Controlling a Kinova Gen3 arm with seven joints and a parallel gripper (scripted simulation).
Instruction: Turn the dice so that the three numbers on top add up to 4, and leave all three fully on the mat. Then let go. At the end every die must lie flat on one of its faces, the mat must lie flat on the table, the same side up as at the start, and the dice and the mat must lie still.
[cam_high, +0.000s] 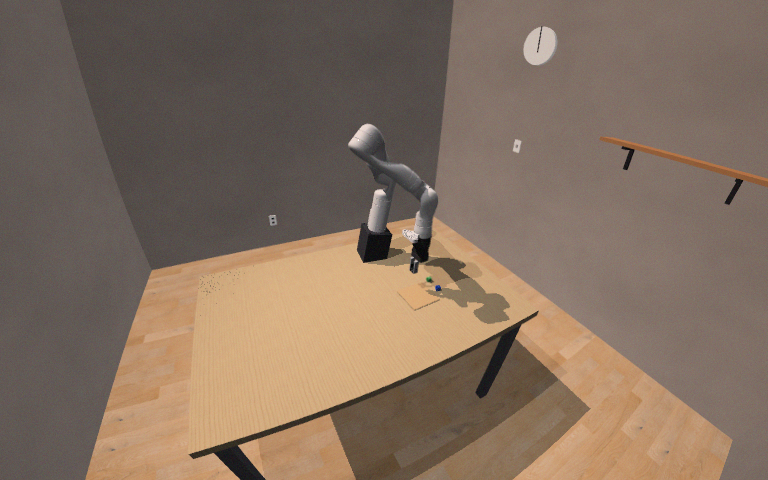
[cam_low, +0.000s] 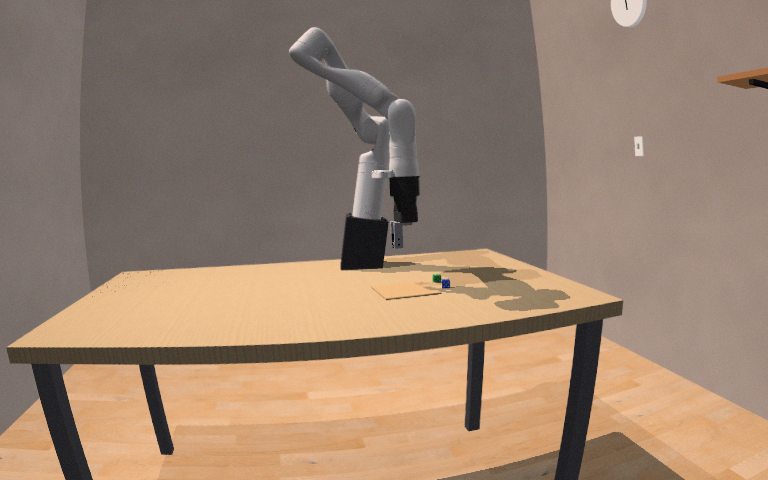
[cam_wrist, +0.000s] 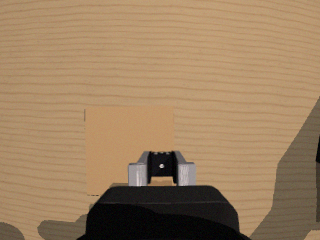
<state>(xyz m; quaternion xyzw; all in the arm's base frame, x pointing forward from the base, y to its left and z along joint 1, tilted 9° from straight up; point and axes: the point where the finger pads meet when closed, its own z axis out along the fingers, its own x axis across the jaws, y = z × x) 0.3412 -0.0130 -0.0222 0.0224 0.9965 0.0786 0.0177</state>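
Right now the tan mat is 120 mm below my hand and 50 mm ahead of it. The rest, counted from my hand: black die 10 mm below; then blue die 110 mm to the left, 110 mm below, 70 mm ahead; then green die 110 mm to the left, 110 mm below, 10 mm behind.
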